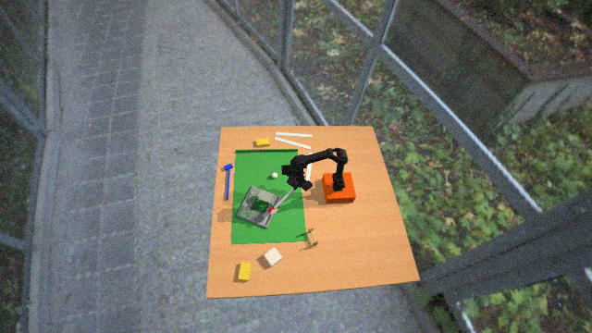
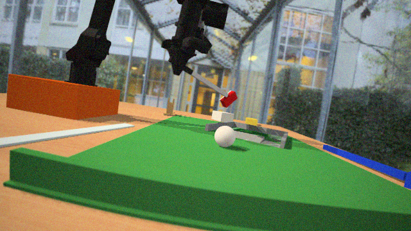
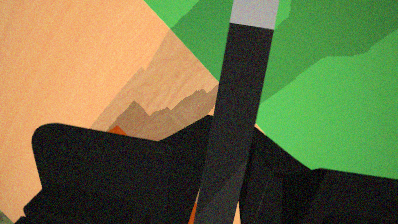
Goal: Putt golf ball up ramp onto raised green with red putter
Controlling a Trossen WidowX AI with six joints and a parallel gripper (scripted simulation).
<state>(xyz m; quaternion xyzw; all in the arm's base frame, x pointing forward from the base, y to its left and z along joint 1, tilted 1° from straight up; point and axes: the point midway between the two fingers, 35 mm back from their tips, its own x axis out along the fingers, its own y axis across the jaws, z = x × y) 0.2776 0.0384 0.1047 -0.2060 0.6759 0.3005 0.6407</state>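
The red putter is 8 cm ahead of my gripper tip, 8 cm to the left of it and 1 cm below it. Round my gripper tip: white golf ball: 16 cm ahead, 16 cm to the right, 13 cm below; wooden stand: 9 cm behind, 30 cm to the left, 11 cm below; white block: 16 cm ahead, 42 cm to the left, 13 cm below.
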